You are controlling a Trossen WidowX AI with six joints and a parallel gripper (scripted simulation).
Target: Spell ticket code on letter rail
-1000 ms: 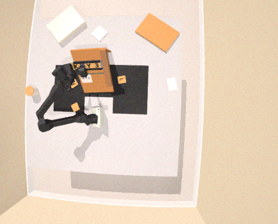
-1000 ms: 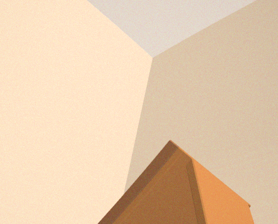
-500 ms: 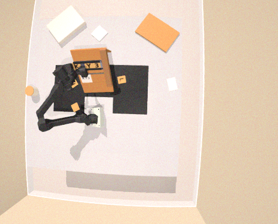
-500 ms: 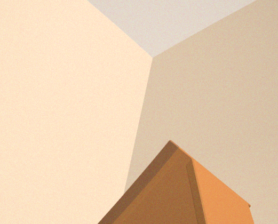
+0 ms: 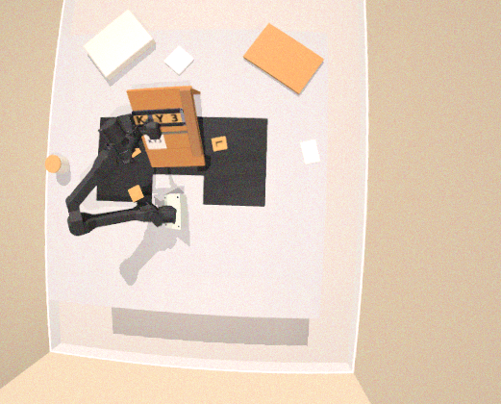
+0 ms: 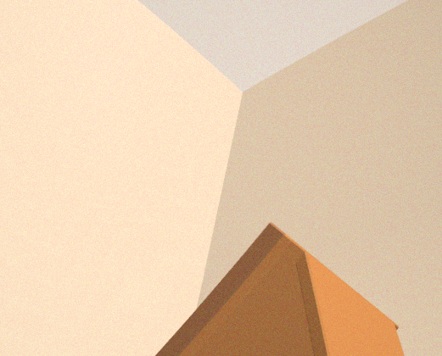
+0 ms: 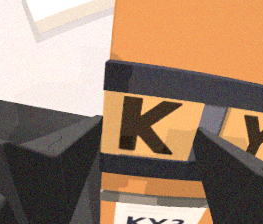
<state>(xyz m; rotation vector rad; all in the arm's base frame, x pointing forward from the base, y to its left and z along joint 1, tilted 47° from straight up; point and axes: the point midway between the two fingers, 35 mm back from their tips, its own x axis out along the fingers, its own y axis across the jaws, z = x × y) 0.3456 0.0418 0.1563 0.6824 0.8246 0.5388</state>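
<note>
Now: the white ticket 80 mm below my gripper tip, 60 mm behind it and 40 mm to the right of it. Round my gripper tip: f tile: 180 mm below, 100 mm to the left, 100 mm behind; then black mat: 180 mm below, 150 mm behind, 120 mm to the right; then k tile: right at my gripper tip.
</note>
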